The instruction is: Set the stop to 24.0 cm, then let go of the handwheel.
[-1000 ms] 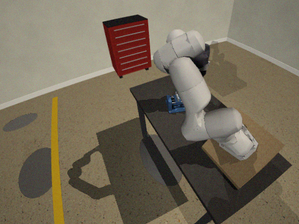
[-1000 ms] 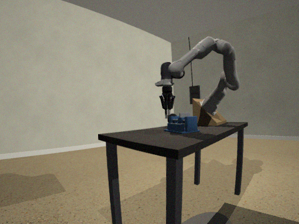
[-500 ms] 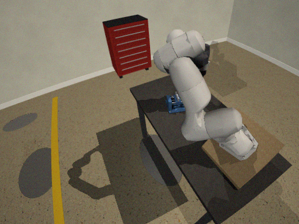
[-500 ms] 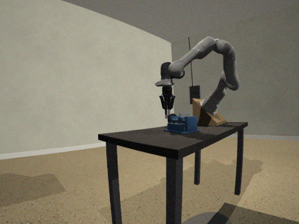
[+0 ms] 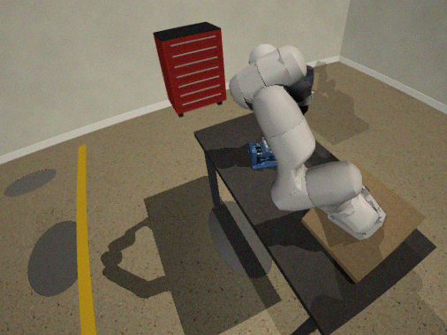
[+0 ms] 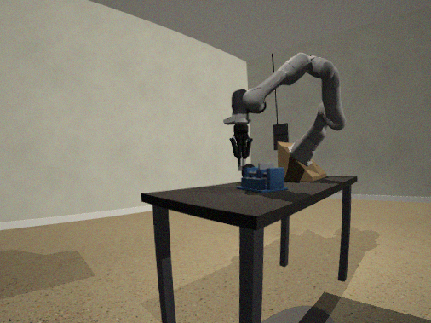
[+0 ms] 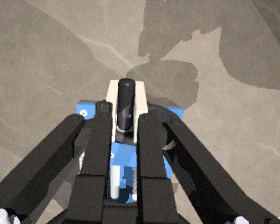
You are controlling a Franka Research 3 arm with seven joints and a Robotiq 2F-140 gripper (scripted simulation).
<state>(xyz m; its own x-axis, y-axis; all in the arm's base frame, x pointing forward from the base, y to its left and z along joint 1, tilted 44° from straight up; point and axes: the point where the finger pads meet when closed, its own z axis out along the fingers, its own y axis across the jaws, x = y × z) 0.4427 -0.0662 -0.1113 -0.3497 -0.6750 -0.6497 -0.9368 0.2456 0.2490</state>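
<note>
My gripper is now 20 mm above the handwheel grip.
</note>
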